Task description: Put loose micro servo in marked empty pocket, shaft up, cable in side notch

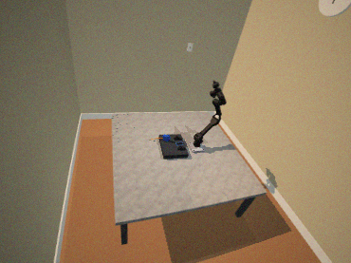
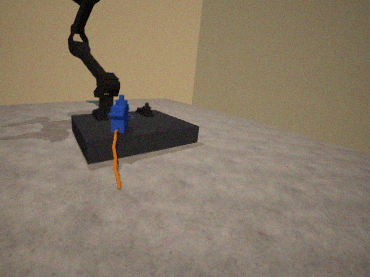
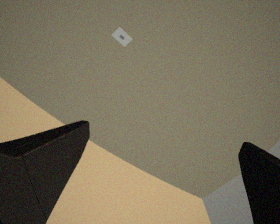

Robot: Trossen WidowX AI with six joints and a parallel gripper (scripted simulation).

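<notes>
Right now the dark robot deck is 60 cm below my gripper tip, 46 cm ahead of it and 19 cm to the left of it.
</notes>
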